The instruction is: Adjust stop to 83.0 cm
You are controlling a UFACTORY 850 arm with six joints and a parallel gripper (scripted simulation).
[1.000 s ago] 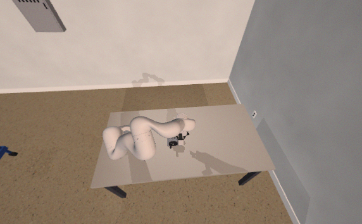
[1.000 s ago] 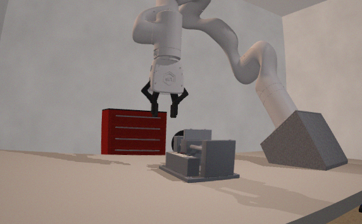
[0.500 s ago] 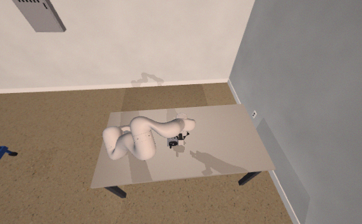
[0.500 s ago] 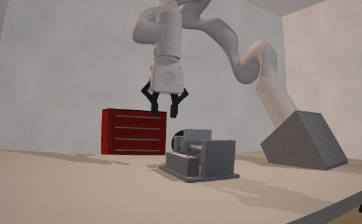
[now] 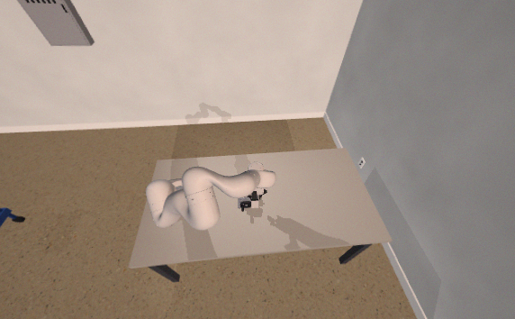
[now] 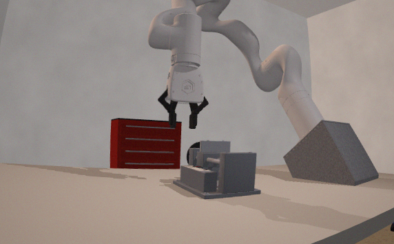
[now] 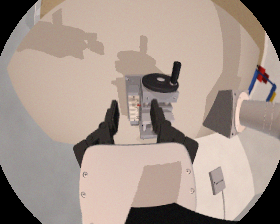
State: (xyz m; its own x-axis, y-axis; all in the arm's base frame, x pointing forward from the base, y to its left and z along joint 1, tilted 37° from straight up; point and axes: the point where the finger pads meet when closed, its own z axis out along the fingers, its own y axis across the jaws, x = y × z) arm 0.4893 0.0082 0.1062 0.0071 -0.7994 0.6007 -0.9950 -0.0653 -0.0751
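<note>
Right now my hand is 80 mm past the handwheel, 20 mm to the left of it and 80 mm above it.
</note>
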